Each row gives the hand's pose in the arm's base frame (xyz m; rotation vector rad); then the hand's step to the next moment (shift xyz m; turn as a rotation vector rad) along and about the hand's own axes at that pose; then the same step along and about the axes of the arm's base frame.
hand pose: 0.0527 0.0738 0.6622 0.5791 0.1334 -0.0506
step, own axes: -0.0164 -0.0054 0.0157 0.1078 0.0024 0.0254
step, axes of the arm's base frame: -0.0149 -0.0130 0.0124 0.1098 -0.0130 0.0073
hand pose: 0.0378 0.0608 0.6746 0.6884 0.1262 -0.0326
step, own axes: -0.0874 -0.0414 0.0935 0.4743 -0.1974 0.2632
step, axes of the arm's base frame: -0.0798 -0.0924 0.0565 0.4840 -0.3141 0.0165
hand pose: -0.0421 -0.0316 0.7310 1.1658 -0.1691 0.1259
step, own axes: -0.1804 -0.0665 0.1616 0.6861 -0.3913 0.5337
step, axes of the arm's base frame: -0.1753 -0.1767 -0.0336 0.7096 -0.6364 -0.0128
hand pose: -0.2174 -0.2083 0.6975 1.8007 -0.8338 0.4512
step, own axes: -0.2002 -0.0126 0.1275 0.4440 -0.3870 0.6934
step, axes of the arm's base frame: -0.1387 -0.0497 -0.1865 0.5272 -0.7056 -0.2276
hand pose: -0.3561 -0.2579 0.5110 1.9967 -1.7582 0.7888
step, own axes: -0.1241 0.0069 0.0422 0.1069 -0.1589 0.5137
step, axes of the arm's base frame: -0.0081 0.0701 -0.1107 0.2500 -0.3697 -0.3184
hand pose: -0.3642 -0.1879 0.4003 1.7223 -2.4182 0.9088
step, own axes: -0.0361 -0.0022 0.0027 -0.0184 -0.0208 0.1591
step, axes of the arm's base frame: 0.0166 0.0290 -0.0140 0.0724 -0.0645 -0.1292
